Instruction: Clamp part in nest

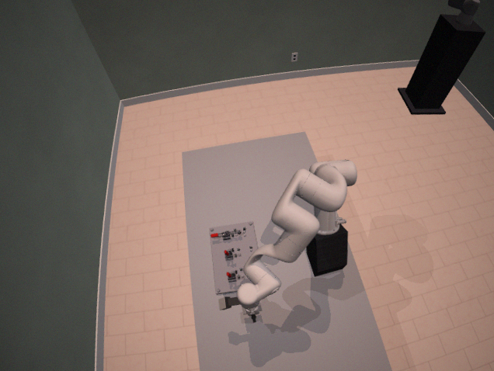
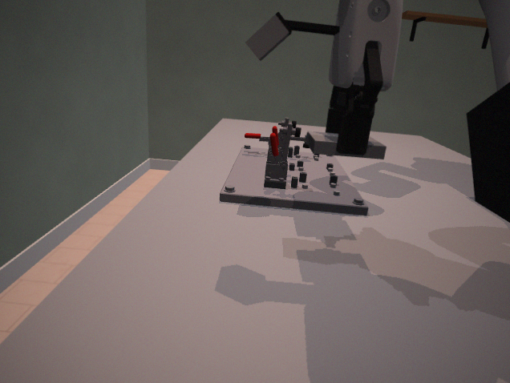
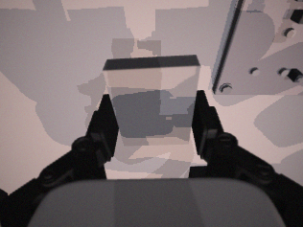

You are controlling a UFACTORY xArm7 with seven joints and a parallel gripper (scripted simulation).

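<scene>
Right now the fixture plate is 260 mm to the right of my hand, 130 mm below it and 70 mm ahead of it. Also, from my hand: grey part (10 mm below).
</scene>
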